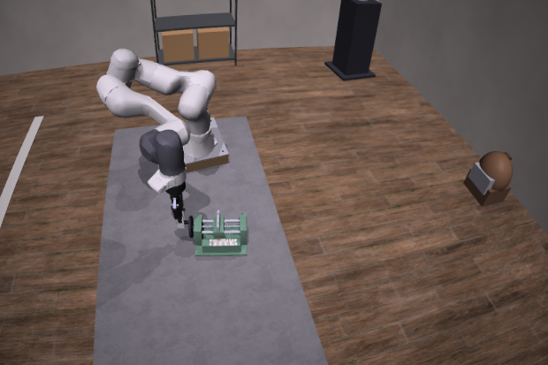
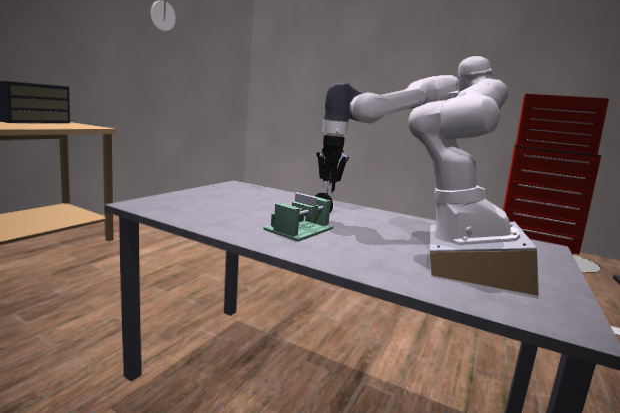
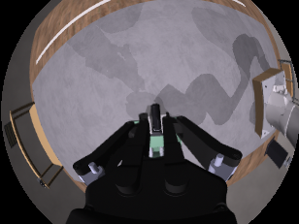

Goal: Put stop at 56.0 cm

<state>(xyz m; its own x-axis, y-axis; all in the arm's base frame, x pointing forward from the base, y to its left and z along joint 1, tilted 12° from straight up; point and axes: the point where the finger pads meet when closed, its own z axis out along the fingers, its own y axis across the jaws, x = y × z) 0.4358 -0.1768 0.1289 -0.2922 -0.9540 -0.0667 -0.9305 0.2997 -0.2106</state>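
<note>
My hand is 1 cm short of the black handwheel, 2 cm to the right of it and 2 cm above it. From my hand the other things lie so: stop carriage (5 cm ahead, 13 cm to the left, 3 cm below).
</note>
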